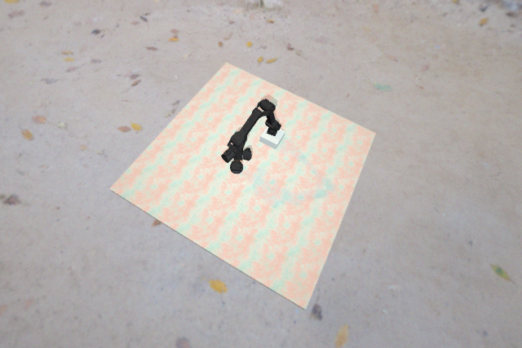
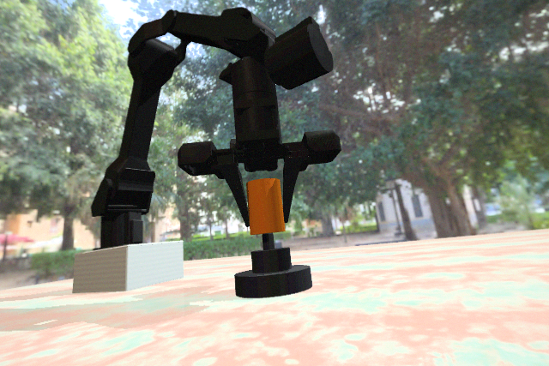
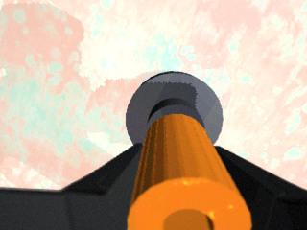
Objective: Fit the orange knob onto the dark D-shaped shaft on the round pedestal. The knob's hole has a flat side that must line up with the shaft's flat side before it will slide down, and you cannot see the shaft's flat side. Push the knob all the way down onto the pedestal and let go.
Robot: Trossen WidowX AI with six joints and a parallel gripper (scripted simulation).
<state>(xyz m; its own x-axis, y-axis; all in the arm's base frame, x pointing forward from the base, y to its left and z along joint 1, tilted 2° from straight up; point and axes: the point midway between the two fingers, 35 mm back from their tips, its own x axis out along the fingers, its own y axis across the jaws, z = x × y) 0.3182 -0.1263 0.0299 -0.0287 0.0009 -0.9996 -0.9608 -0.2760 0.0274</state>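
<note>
Now: gripper tip 20 mm below the orange knob. The rest, counted from my gripper tip: round pedestal (40 mm below).
</note>
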